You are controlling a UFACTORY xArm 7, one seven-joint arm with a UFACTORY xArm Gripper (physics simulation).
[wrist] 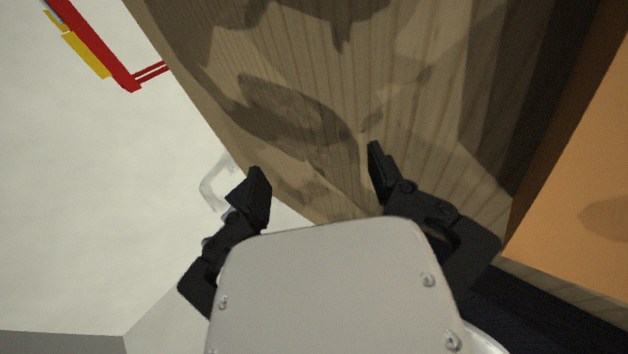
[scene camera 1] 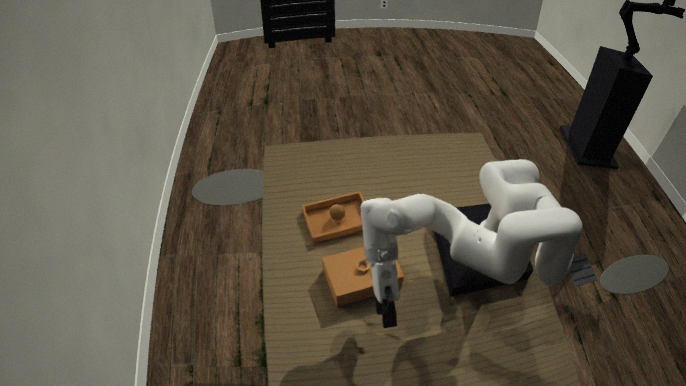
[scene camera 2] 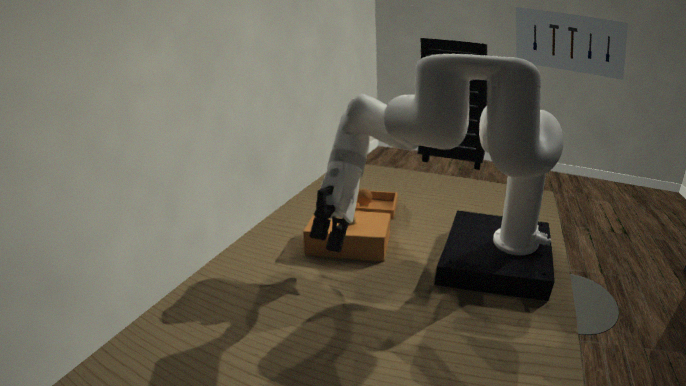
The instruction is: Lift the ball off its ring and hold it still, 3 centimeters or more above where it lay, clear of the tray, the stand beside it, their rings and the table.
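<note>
You'd find my gripper (scene camera 2: 325, 245) here, and it's my gripper again at (wrist: 315, 166), and my gripper once more at (scene camera 1: 386, 319). Then there's an orange stand (scene camera 2: 367, 237), with the stand (wrist: 561, 221) and the stand (scene camera 1: 349, 276) showing too. I can also see an orange tray (scene camera 1: 322, 227).
</note>
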